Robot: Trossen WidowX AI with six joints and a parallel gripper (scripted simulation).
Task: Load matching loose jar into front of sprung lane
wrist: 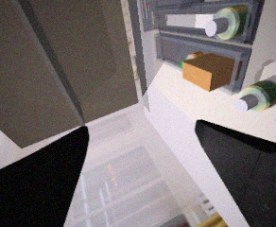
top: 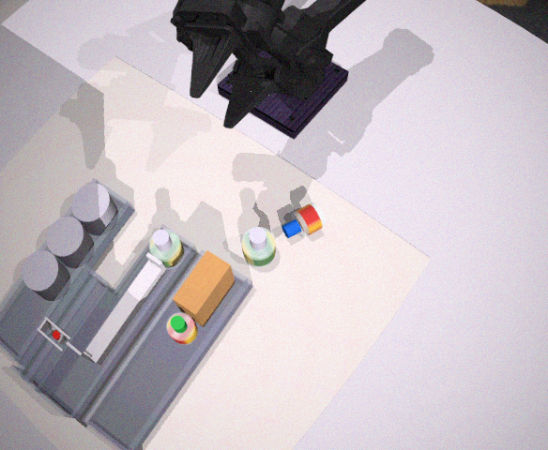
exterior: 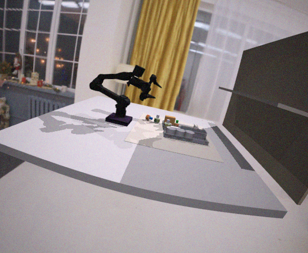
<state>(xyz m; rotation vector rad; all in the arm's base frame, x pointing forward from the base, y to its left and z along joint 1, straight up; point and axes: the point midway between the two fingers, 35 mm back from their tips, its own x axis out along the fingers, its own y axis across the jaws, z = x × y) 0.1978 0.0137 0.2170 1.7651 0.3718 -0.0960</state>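
The orange box is 19 cm below my gripper tip, 13 cm ahead of it and 5 cm to the left of it. The rest, counted from my gripper tip: red mark 29 cm ahead, 16 cm below, 8 cm to the right; then grey rack 25 cm ahead, 21 cm below, 6 cm to the right.
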